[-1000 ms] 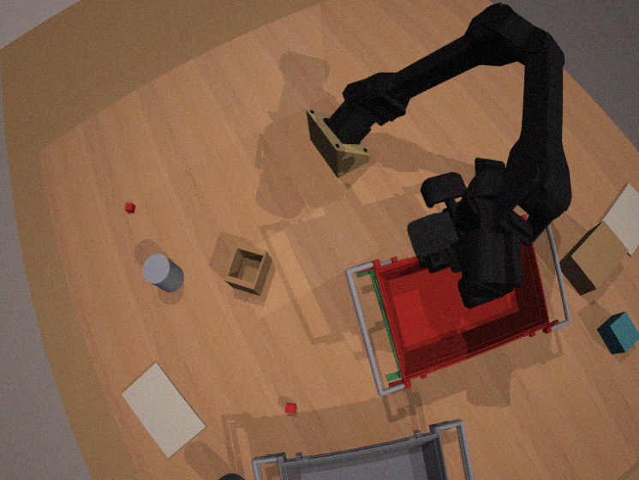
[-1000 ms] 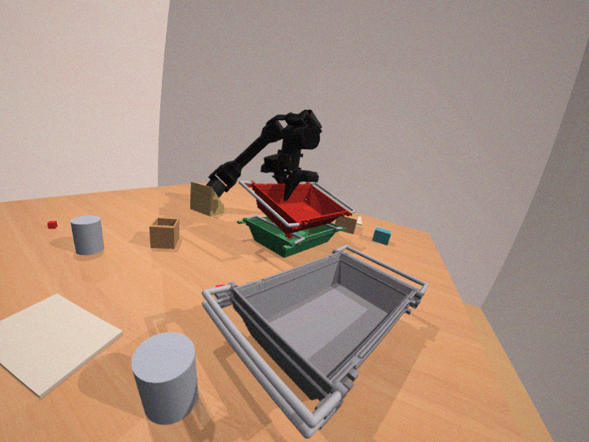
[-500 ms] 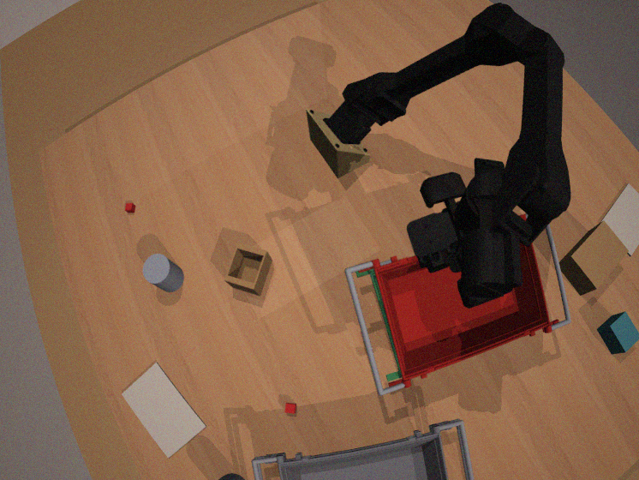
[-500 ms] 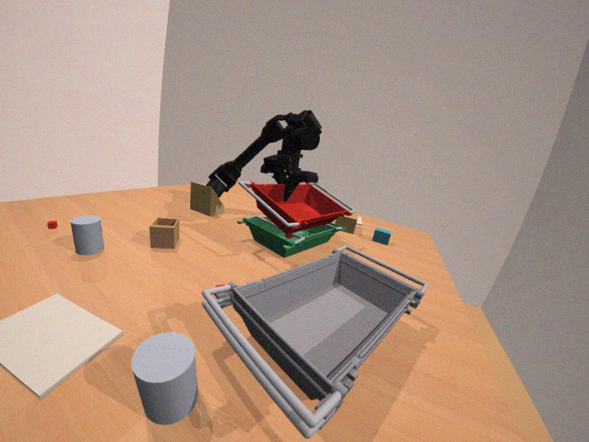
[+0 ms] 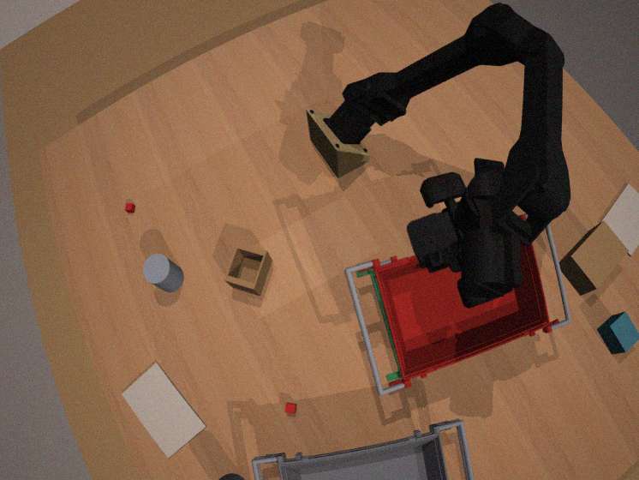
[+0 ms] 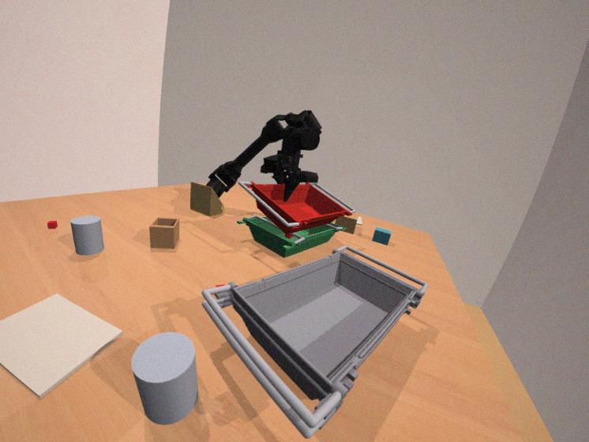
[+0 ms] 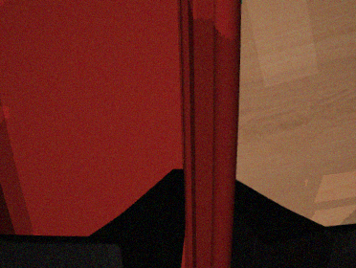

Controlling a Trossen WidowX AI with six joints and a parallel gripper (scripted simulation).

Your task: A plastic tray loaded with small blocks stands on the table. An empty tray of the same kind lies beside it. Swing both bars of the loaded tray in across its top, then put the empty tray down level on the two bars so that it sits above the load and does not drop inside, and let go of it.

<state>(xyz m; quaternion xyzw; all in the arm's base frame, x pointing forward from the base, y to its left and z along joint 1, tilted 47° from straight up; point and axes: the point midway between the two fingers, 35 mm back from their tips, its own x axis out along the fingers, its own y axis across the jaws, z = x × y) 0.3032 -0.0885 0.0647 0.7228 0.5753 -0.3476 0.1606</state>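
My gripper tip is now 70 mm short of the red tray, 20 mm to the left of it and 10 mm below it. From my gripper tip the other things lie so: box: 270 mm to the right, 190 mm behind, 100 mm below; tan block: 280 mm to the left, 170 mm ahead, 80 mm below; teal cube: 320 mm ahead, 230 mm to the left, 90 mm below.
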